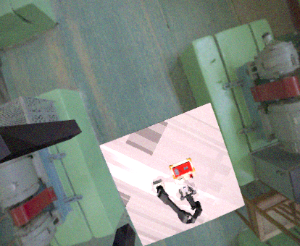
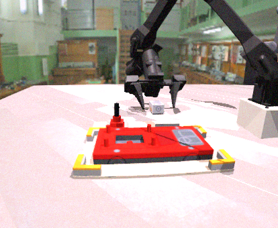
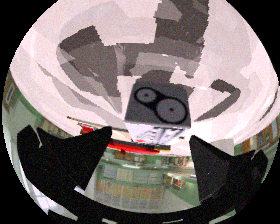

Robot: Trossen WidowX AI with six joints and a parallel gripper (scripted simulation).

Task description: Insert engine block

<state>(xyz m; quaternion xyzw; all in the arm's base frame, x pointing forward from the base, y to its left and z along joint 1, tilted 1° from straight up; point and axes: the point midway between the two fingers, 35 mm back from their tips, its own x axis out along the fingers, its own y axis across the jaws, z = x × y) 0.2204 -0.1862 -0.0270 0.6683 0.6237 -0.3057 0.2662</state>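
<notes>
Right now my gripper tip is 3 cm to the left of the engine block, 1 cm past it and 1 cm above it.
</notes>
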